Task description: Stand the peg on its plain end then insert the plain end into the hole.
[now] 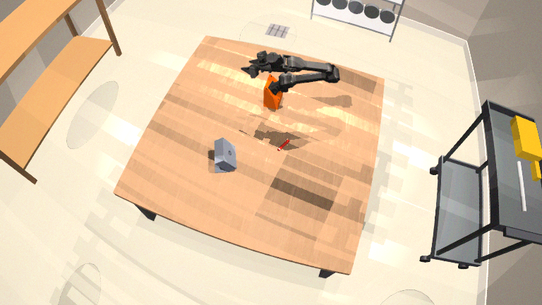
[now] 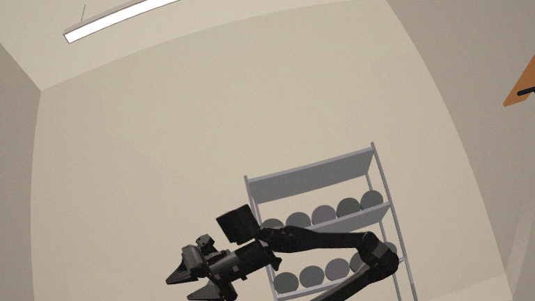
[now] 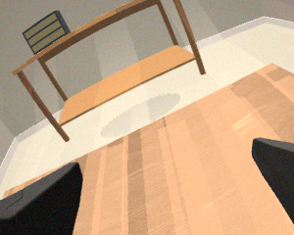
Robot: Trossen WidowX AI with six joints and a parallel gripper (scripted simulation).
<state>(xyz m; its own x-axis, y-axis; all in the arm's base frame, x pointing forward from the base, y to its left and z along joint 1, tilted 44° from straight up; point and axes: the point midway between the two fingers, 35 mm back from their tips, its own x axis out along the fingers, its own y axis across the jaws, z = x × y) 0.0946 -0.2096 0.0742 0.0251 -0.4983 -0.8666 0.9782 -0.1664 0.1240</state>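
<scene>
The red peg lies 200 mm ahead of my gripper tip, 290 mm to the left of it and 310 mm below it. Round my gripper tip: grey sloped panel 380 mm ahead, 60 mm to the left, 250 mm below.
</scene>
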